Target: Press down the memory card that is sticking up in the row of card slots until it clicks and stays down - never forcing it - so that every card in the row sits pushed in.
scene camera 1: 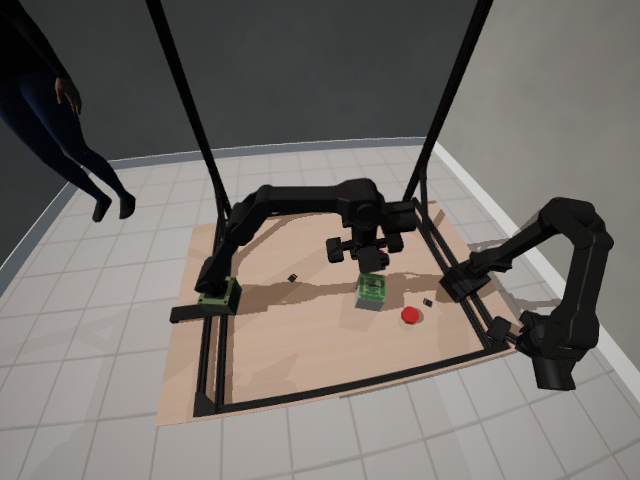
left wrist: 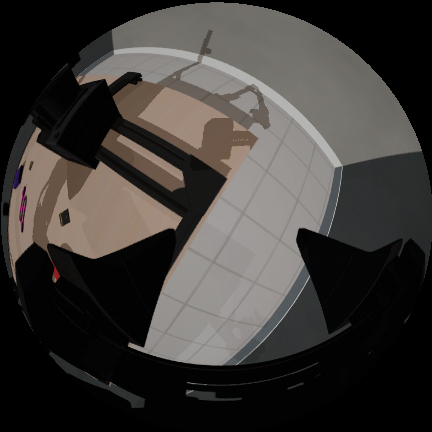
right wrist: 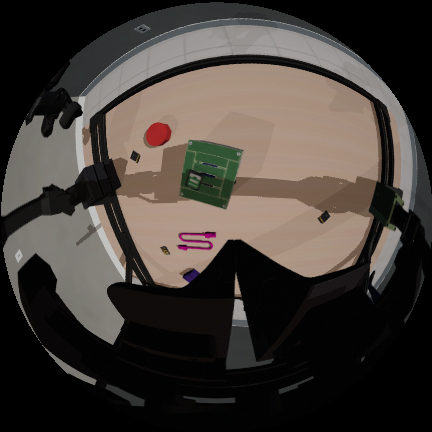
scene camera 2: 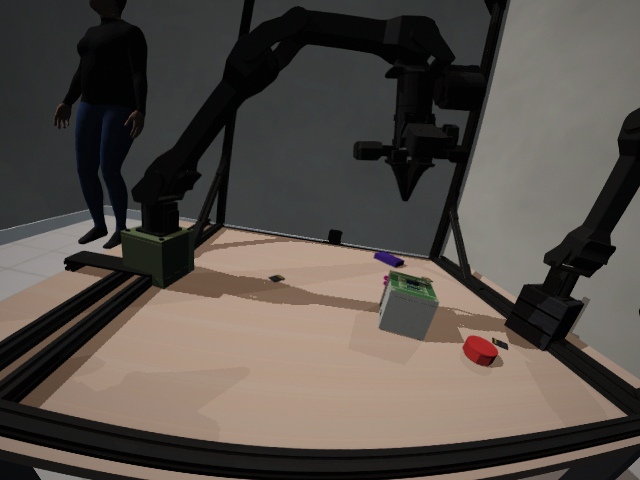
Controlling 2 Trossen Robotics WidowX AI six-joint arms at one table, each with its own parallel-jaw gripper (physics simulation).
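Seen in the pictures: left gripper, fingertip midpoint: (scene camera 1: pixel 518 350) (left wrist: pixel 239 235); right gripper, fingertip midpoint: (right wrist: pixel 233 245) (scene camera 2: pixel 404 200); left arm's base, origin of the base link: (scene camera 1: pixel 472 272) (left wrist: pixel 62 108) (right wrist: pixel 82 190) (scene camera 2: pixel 554 293); right arm's base, origin of the base link: (scene camera 1: pixel 216 289) (right wrist: pixel 395 213) (scene camera 2: pixel 159 230).
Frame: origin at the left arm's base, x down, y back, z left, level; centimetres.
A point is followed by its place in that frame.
Note:
The card slot block, a grey box with a green top board (scene camera 1: pixel 370 287) {x 2.8, y -35.6, z -10.6 cm} (scene camera 2: pixel 412 287) (right wrist: pixel 212 155) {x 2.8, y -36.6, z -8.2 cm}, stands upright on the table. Its slots form a short row of dark lines, with dark blue card edges (right wrist: pixel 209 165) {x 2.8, y -35.6, z -9.5 cm} showing in the right wrist view. The cards are too small to tell which one sticks up. My right gripper (scene camera 2: pixel 405 199) {x -12.4, y -39.7, z -13.9 cm} (right wrist: pixel 233 245) {x -12.4, y -39.7, z -13.9 cm} is shut and empty, pointing down high above the block's area, clear of it. In scene camera 1 its fingertips are hidden. My left gripper (left wrist: pixel 239 235) {x -0.8, y -7.1, z 25.5 cm} is open and empty, off the table's edge at the right of scene camera 1.
A red disc (scene camera 1: pixel 409 315) {x 8.9, y -25.7, z 1.8 cm} (scene camera 2: pixel 479 350) {x 8.9, y -27.0, z 2.6 cm} (right wrist: pixel 158 134) {x 8.9, y -25.6, z 1.1 cm} lies near the block. Loose small cards (scene camera 1: pixel 292 277) (scene camera 2: pixel 499 343) {x 11.3, y -15.3, z 0.2 cm} (left wrist: pixel 64 217) {x 11.3, y -14.8, z 0.6 cm} lie on the table. A magenta cable (right wrist: pixel 196 245) {x 11.0, y -21.7, z -29.9 cm} and a purple bar (scene camera 2: pixel 388 258) {x 9.7, y -17.5, z -42.1 cm} lie behind the block. Black rails (scene camera 1: pixel 356 383) {x 10.0, y -51.9, z 12.4 cm} frame the table.

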